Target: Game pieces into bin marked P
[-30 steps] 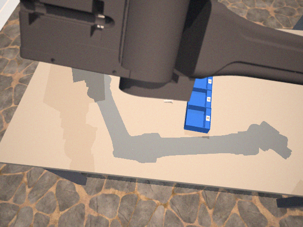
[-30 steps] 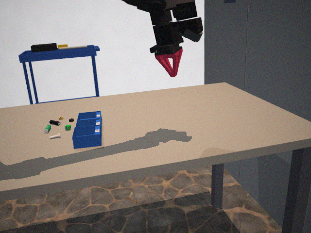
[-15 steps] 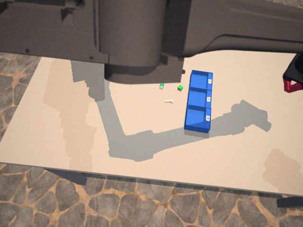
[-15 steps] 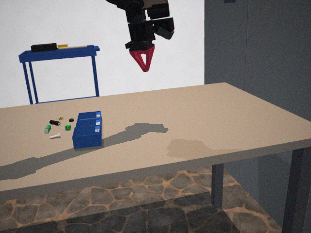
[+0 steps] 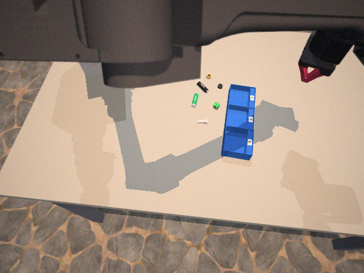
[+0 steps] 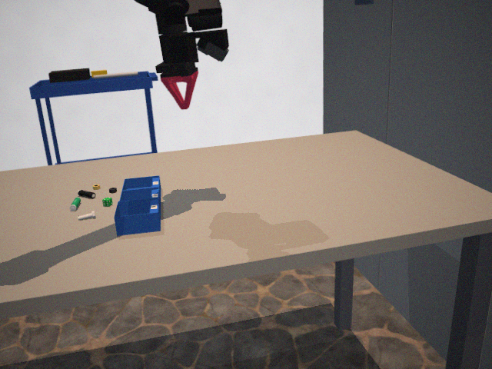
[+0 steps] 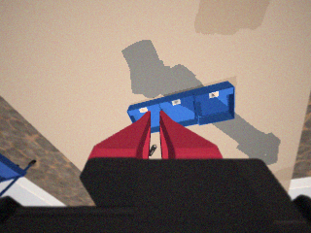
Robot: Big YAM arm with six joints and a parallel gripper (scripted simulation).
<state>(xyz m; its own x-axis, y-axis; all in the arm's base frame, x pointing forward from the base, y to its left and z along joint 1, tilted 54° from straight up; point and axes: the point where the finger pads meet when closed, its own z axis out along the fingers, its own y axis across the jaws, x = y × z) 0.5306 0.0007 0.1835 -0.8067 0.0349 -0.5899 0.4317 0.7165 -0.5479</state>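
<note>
My hand is 200 mm above the blue bin, 120 mm past it and 10 mm to the right of it. Also, from my hand: black nut: 210 mm below, 160 mm behind, 150 mm to the left; then bolt: 230 mm behind, 210 mm below, 10 mm to the left; then green die: 210 mm below, 180 mm behind, 70 mm to the left.
</note>
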